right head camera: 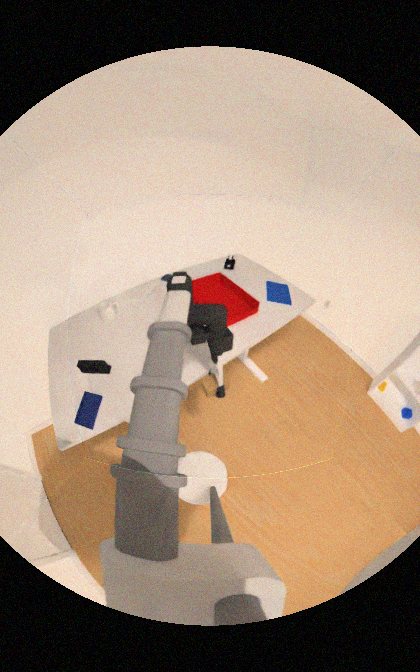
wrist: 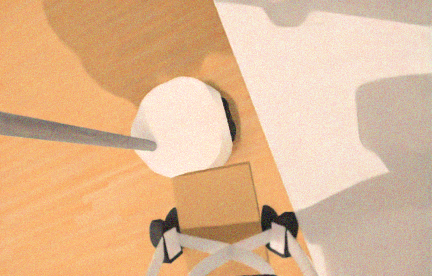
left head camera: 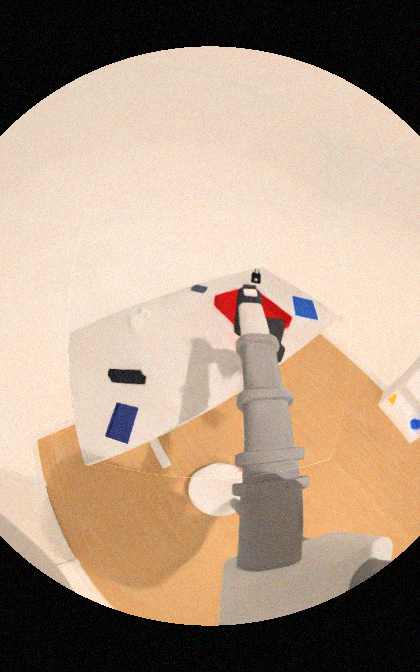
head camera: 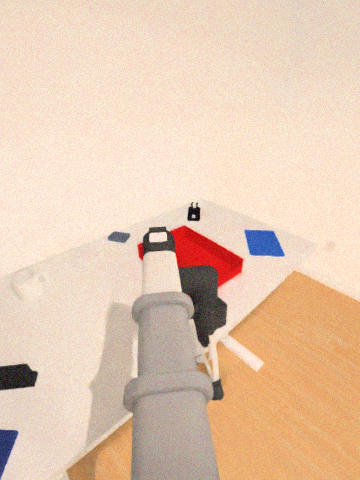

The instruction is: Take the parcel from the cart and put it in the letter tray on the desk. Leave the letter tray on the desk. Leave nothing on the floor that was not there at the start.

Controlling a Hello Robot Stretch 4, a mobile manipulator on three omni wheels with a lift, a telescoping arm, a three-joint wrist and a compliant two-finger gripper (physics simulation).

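Places are measured from the robot's base along level axes (x back, y right, z up), in metres.
Pixels of known places: gripper, fingertip midpoint: [wrist: 220, 222]; robot's base at its link origin: [wrist: 192, 132].
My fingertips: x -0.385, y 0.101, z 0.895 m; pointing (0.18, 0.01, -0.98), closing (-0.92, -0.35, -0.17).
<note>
For each thing: its top centre in the pictures, then the offset to it from my fingertips. "*": a spot on its surface instead. Level surfaces: height alone.
- tan cardboard box at its top centre: [wrist: 214, 230] [head camera: 205, 372] dz +0.054, dx -0.006, dy -0.007 m
- red letter tray at its top centre: [head camera: 188, 251] dz +0.093, dx -0.471, dy +0.015 m
- white desk at its surface level: dz +0.028 m
- blue square at a spot on its surface: [head camera: 264, 243] * dz +0.036, dx -0.567, dy +0.385 m
- small black item at its top centre: [head camera: 194, 203] dz +0.098, dx -0.923, dy +0.116 m
The parcel, a tan cardboard box [right head camera: 207, 386] [wrist: 217, 200], sits between the fingers of my gripper [wrist: 220, 222], which is shut on it. In the wrist view it shows against the floor beside the desk edge. In the head view the arm hides the parcel. The red letter tray [head camera: 200, 255] [left head camera: 226, 302] [right head camera: 225, 295] lies on the white desk [head camera: 75, 320] [left head camera: 165, 360] [wrist: 310, 135] near its far right corner. The arm and wrist partly cover the tray in the head views; the part of its inside that shows holds nothing. The cart cannot be made out.
A blue square [head camera: 264, 243] and a small black item [head camera: 194, 212] lie near the tray. A white mug [left head camera: 141, 320], a black block [left head camera: 127, 376] and a dark blue box [left head camera: 122, 423] are farther left. White furniture [left head camera: 397, 412] stands right. A white round object [wrist: 185, 127] is below the arm.
</note>
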